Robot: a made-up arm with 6 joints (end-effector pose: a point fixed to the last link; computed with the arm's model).
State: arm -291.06 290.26 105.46 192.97 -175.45 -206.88
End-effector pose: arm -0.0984 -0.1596 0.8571 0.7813 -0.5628 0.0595 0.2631
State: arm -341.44 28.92 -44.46 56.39 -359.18 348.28
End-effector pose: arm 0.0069 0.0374 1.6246 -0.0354 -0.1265 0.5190 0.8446
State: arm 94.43 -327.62 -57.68 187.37 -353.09 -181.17
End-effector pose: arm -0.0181 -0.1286 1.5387 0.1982 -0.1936 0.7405 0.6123
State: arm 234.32 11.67 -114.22 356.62 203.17 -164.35
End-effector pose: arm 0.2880 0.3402 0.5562 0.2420 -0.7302 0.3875 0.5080
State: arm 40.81 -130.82 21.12 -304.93 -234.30 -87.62
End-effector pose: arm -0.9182 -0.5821 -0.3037 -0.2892 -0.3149 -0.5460 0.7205
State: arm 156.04 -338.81 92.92 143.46 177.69 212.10
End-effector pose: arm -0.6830 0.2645 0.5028 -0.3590 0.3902 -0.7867 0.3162
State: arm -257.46 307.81 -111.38 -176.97 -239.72 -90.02
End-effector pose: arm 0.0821 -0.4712 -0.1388 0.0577 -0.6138 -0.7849 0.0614
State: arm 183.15 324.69 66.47 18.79 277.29 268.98
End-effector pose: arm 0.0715 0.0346 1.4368 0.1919 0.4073 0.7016 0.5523
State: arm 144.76 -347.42 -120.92 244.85 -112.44 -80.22
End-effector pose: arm 0.3451 -0.4794 0.6102 0.4759 0.1644 -0.8130 0.2924
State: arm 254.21 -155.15 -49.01 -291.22 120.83 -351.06
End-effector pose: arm 0.1838 -0.0316 -0.9456 -0.5536 -0.1528 -0.8186 0.0061
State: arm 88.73 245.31 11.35 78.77 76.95 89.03
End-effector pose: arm -0.2444 -1.3072 -0.1852 -0.6350 -0.1748 0.7523 0.0163
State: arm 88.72 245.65 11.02 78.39 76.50 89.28
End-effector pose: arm -0.2442 -1.3103 -0.1813 -0.6328 -0.1767 0.7538 0.0122
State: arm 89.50 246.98 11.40 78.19 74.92 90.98
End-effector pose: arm -0.2250 -1.3281 -0.1460 0.6326 0.1710 -0.7550 0.0222
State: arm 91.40 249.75 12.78 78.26 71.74 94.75
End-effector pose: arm -0.1772 -1.3620 -0.0638 0.6331 0.1543 -0.7520 0.0998
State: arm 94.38 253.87 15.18 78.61 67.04 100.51
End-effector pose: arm -0.0987 -1.3991 0.0666 0.6295 0.1268 -0.7350 0.2180
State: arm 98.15 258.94 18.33 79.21 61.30 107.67
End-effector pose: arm 0.0039 -1.4190 0.2345 0.6161 0.0924 -0.6939 0.3610
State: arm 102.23 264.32 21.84 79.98 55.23 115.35
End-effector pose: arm 0.1135 -1.4068 0.4175 0.5906 0.0568 -0.6268 0.5051
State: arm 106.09 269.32 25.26 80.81 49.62 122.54
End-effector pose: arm 0.2100 -1.3636 0.5887 0.5561 0.0254 -0.5440 0.6278
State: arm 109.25 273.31 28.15 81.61 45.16 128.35
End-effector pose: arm 0.2801 -1.3067 0.7241 0.5214 0.0017 -0.4643 0.7159
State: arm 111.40 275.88 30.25 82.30 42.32 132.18
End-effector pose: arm 0.3214 -1.2580 0.8115 0.4954 -0.0138 -0.4053 0.7682
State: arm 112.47 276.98 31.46 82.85 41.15 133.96
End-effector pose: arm 0.3394 -1.2313 0.8515 0.4831 -0.0224 -0.3746 0.7911
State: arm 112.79 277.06 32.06 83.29 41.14 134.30
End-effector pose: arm 0.3437 -1.2236 0.8598 0.4815 -0.0269 -0.3655 0.7961
